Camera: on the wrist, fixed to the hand. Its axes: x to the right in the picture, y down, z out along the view.
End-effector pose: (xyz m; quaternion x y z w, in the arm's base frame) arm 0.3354 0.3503 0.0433 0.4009 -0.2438 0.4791 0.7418
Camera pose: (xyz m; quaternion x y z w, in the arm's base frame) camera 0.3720 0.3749 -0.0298 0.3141 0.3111 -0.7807 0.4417
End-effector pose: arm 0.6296 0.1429 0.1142 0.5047 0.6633 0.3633 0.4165
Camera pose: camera 0.5579 0.1012 0.0937 -0.6046 0.4563 -0.4846 0.4375
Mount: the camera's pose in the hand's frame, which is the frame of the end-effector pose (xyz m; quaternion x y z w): -0.0264 -0.0542 -0.0605 0.0146 -0.1250 -0.9920 0.0037
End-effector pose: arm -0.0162 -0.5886 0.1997 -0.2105 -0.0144 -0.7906 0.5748
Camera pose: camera -0.0783 -0.5624 0.1472 0.0769 0.2923 0.5466 0.7809
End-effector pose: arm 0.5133 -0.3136 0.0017 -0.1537 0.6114 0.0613 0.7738
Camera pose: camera 0.4661 -0.3813 0.0236 -0.5882 -0.2461 -0.7571 0.1424
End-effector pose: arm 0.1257 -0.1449 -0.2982 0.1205 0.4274 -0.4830 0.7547
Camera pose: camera 0.0442 -0.1197 -0.3022 0.4729 -0.0197 0.7718 0.4247
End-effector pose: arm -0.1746 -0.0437 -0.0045 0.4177 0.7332 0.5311 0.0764
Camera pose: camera -0.2201 -0.1100 -0.0333 -0.6583 0.4153 -0.1367 0.6127
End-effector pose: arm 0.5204 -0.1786 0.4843 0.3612 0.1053 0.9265 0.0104
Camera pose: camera 0.4962 -0.1395 0.4123 0.0128 0.3709 -0.0536 0.9270
